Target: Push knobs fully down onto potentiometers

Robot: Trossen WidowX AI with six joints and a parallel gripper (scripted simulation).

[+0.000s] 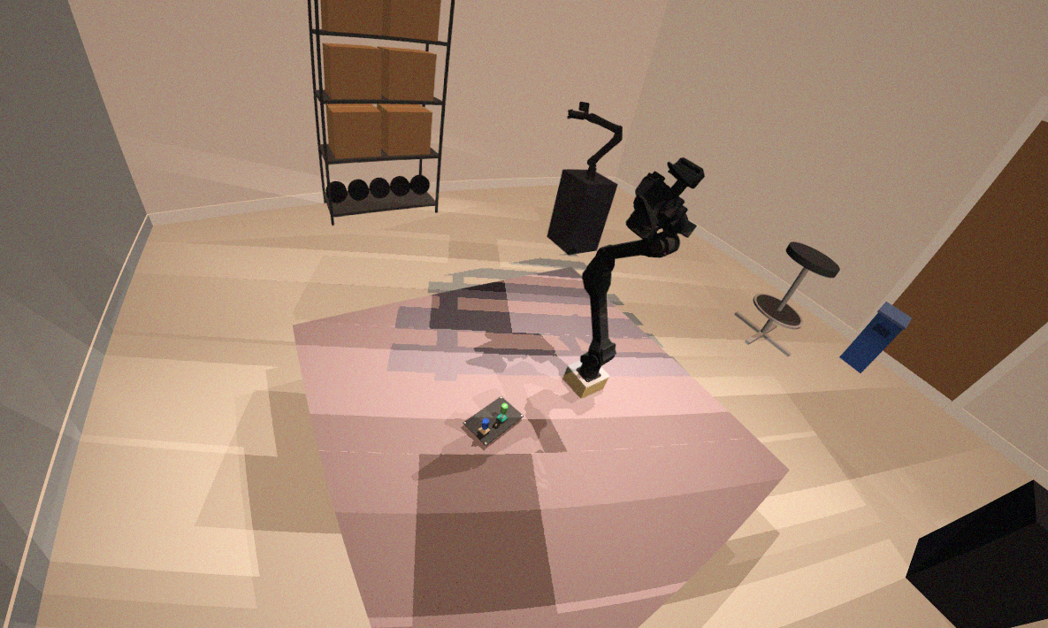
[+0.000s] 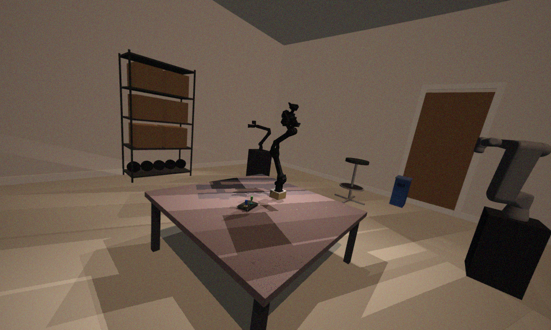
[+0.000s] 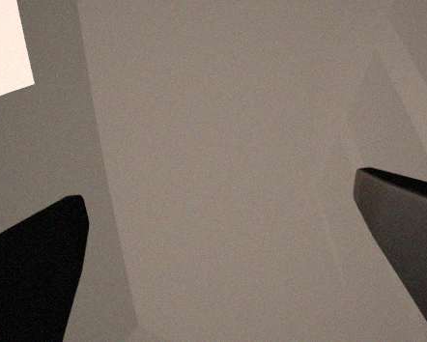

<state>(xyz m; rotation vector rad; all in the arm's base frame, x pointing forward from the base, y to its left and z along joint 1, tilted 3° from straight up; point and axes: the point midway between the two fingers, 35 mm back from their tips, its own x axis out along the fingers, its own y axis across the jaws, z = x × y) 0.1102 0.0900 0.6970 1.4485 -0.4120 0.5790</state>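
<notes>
The green knob lies 17 cm ahead of my gripper tip, 8 cm to the right of it and 70 cm below it. From my gripper tip the other things lie so: blue knob (24 cm ahead, 6 cm to the right, 71 cm below).
</notes>
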